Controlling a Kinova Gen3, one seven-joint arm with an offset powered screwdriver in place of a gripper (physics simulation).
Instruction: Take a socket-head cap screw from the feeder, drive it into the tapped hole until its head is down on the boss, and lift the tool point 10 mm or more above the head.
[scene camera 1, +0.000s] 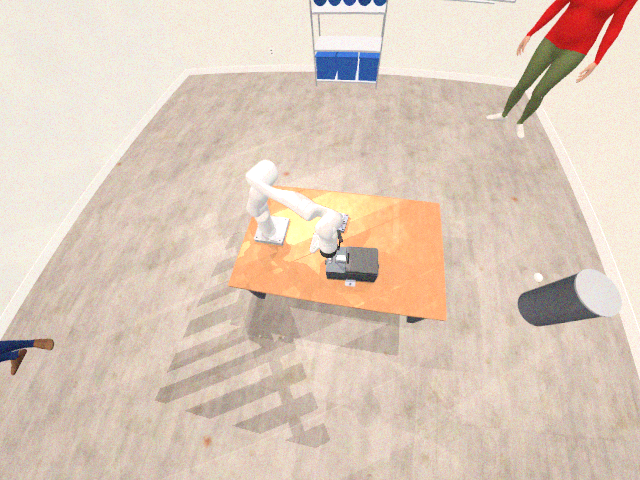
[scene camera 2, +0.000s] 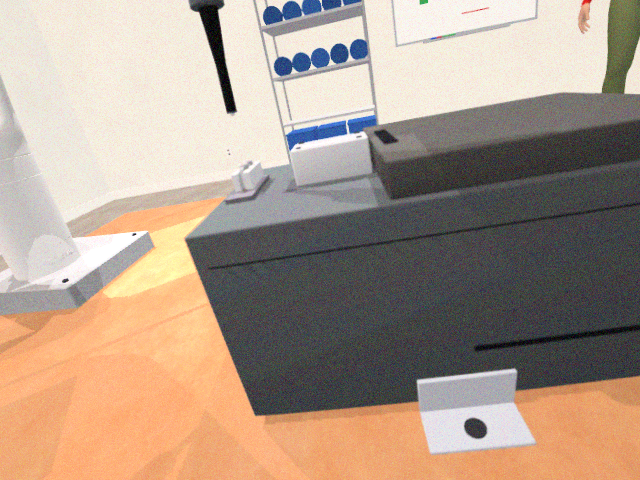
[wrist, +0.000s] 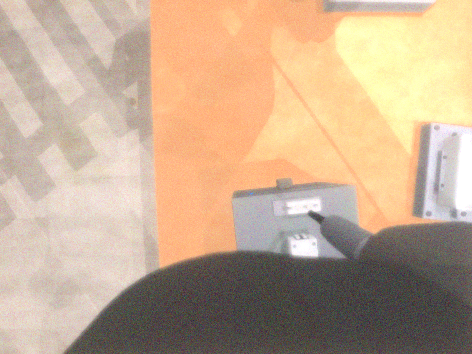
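The screw feeder (scene camera 1: 362, 262) (scene camera 2: 310, 310) (wrist: 260, 225) is a dark grey box. A small pick-up block (scene camera 2: 247, 177) (wrist: 302, 206) with white rails stands on its top, at the end near the robot base. The black screwdriver bit (scene camera 2: 231, 111) (wrist: 311, 214) points down and hangs in the air above that end, apart from the block. A small pale tip shows at its end; no screw can be made out on it. The workpiece, a grey plate with a white housing (scene camera 1: 343, 223) (wrist: 455, 172), lies behind the feeder, partly hidden by the arm; its tapped hole cannot be picked out.
A white block (scene camera 2: 331, 159) (wrist: 303, 245) and a raised dark cover (scene camera 2: 506, 144) stand on the feeder. A small bracket (scene camera 1: 350, 283) (scene camera 2: 467, 391) sits at its front. The robot's base plate (scene camera 1: 271, 231) (scene camera 2: 111, 268) is at the table's left. A shelf rack (scene camera 1: 348, 51) stands beyond the table.
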